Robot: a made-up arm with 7 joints.
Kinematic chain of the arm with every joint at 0, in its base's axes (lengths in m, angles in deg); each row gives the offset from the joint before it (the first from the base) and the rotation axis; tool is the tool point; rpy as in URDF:
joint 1: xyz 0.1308 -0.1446 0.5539 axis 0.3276 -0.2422 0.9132
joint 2: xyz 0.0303 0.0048 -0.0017 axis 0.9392 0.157 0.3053
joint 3: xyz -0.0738 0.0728 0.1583 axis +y
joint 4: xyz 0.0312 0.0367 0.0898 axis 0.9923 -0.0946 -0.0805
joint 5: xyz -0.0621 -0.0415 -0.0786 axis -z
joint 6: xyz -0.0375 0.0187 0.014 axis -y
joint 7: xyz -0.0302 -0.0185 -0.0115 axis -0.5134 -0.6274 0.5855
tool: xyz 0.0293 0.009 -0.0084 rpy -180 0 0
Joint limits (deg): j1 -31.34..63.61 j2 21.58..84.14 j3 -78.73..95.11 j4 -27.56..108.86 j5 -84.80..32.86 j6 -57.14..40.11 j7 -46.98..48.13
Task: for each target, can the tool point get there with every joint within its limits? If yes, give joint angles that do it. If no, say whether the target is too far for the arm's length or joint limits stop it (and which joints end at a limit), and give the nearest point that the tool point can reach.
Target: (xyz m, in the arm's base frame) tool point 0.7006 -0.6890 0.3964
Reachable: no: too far | nearest point 0.3347 -0.3356 0.5507 | short by 0.532 m
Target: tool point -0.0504 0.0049 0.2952
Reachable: no: joint limits stop it (at a limit: joint 1, joint 2, joint 3, joint 4, joint 6, joint 7) | nearest point 0.0504 -0.0856 0.6429 | short by 0.373 m
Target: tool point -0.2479 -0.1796 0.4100
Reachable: no: joint limits stop it (at a limit: joint 1, joint 2, joint 4, joint 6, joint 7) | nearest point -0.0078 -0.2547 0.5871 | short by 0.308 m
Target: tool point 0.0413 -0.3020 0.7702
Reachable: yes | joints 44.97 47.83 -7.74 76.95 -13.43 -35.30 -13.04
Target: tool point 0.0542 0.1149 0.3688
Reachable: no: joint limits stop it (at a limit: joint 1, joint 2, joint 6, joint 7) | nearest point 0.1315 -0.0072 0.6512 | short by 0.317 m
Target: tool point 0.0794 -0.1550 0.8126
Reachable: yes | joints -14.89 47.24 53.92 61.80 -56.91 27.09 17.20
